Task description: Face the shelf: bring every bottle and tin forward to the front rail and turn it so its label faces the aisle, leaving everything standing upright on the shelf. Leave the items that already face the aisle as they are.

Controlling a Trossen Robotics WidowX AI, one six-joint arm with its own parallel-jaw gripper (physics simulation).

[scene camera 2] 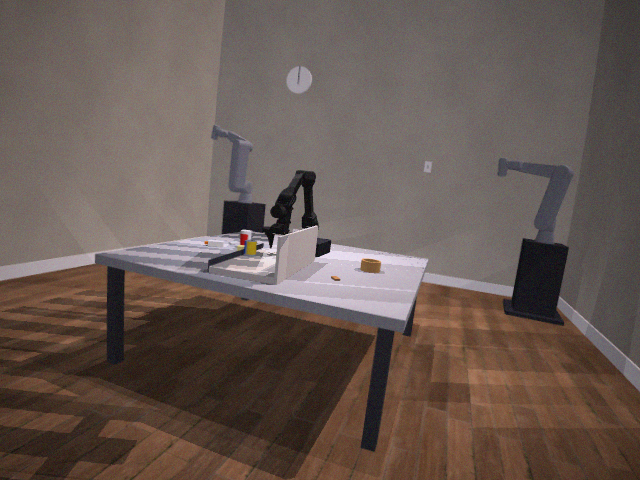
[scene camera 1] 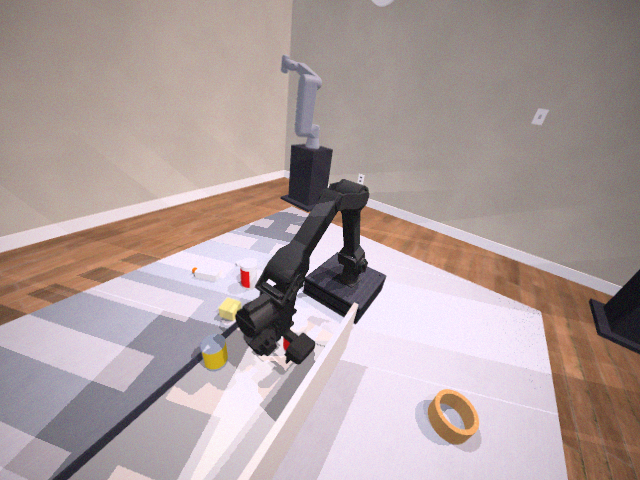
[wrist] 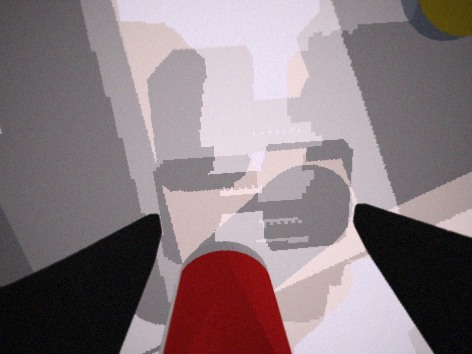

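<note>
My gripper is open, with its fingers apart on either side of a red-labelled bottle. In scene camera 1 the gripper hides most of that bottle. It is on the pale shelf, in front of the upright back panel. A tin with a yellow label stands upright beside the dark front rail. Another red and white bottle stands upright on the table beyond the rail.
A yellow block lies beyond the rail. A white item with an orange end lies farther off. An orange ring and a small orange piece are behind the back panel.
</note>
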